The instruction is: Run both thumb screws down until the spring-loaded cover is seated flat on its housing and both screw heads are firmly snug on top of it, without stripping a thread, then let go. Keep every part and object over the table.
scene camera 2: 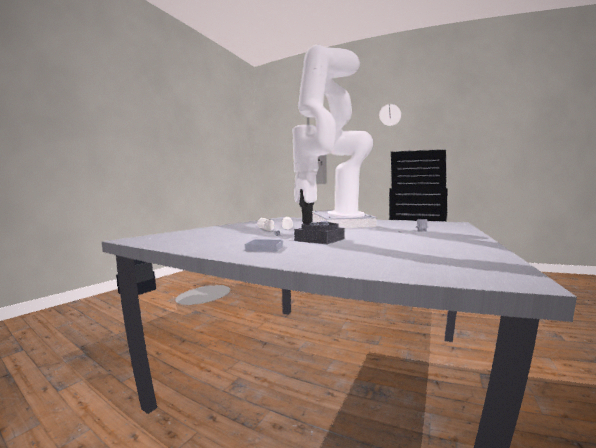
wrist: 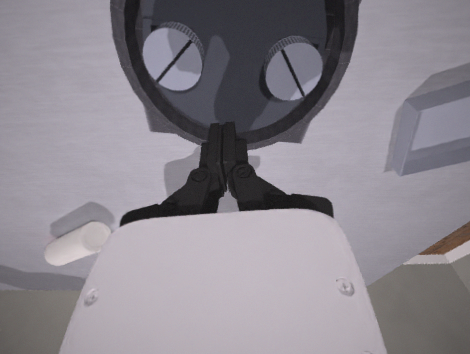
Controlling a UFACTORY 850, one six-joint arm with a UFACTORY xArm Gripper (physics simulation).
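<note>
The black housing (scene camera 2: 319, 235) (wrist: 126, 65) stands on the table, with a round raised rim. Inside the rim is the dark round cover (wrist: 235, 65). Two thumb screws with knurled edges and slotted pale heads stand on it: the left one (wrist: 173, 59) and the right one (wrist: 293, 69) in the wrist view. Their heads show shadows beside them; whether they touch the cover cannot be told. My gripper (scene camera 2: 308, 221) (wrist: 225, 139) is shut and empty. Its fingertips overlap the near rim in the wrist view, between and below the two screws; contact is unclear.
A shallow grey tray (scene camera 2: 263, 245) (wrist: 406, 137) lies beside the housing. A white cylinder (wrist: 77, 243) lies on the table (scene camera 2: 425, 270). Pale rounded objects (scene camera 2: 266, 224) (scene camera 2: 287, 223) are left of the gripper in the scene view. A small grey block (scene camera 2: 422, 225) stands at the right.
</note>
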